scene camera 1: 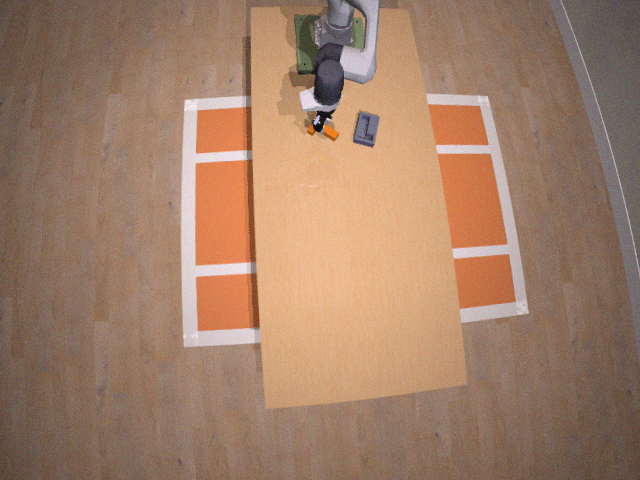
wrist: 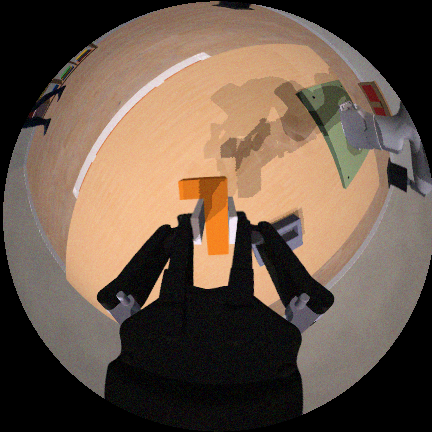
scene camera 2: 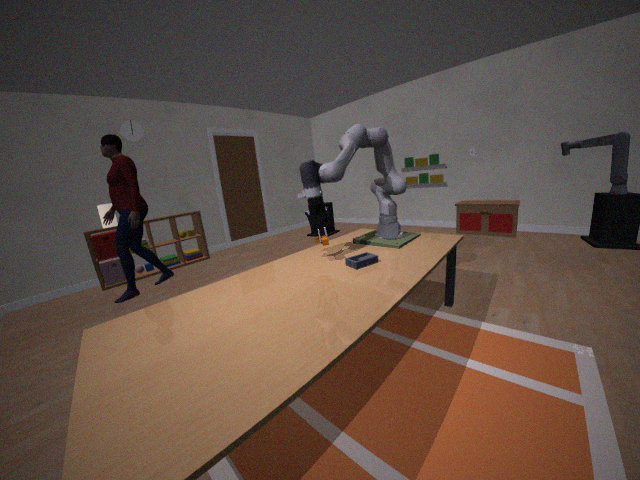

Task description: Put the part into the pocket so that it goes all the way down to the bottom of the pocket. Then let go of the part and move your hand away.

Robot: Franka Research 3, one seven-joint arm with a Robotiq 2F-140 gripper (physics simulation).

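Observation:
The part is an orange L-shaped block (scene camera 1: 330, 133) (scene camera 2: 324, 240) (wrist: 217, 235). My gripper (scene camera 1: 320, 126) (scene camera 2: 322, 236) (wrist: 215, 206) is shut on its long arm, with the short arm beyond the fingertips on the left in the wrist view. The part hangs above the table, its shadow lying apart from it. The pocket is an L-shaped recess in a blue-grey block (scene camera 1: 375, 125) (scene camera 2: 361, 260) (wrist: 298, 241), which lies on the table to the right of the gripper in the first scene view. In the wrist view a finger linkage hides some of that block.
The long wooden table (scene camera 1: 356, 258) (scene camera 2: 217, 351) carries the arm's green base plate (scene camera 1: 306, 51) (scene camera 2: 385, 241) (wrist: 330, 131) at its far end, behind the gripper. In the second scene view a person (scene camera 2: 124, 191) is on the floor left of the table.

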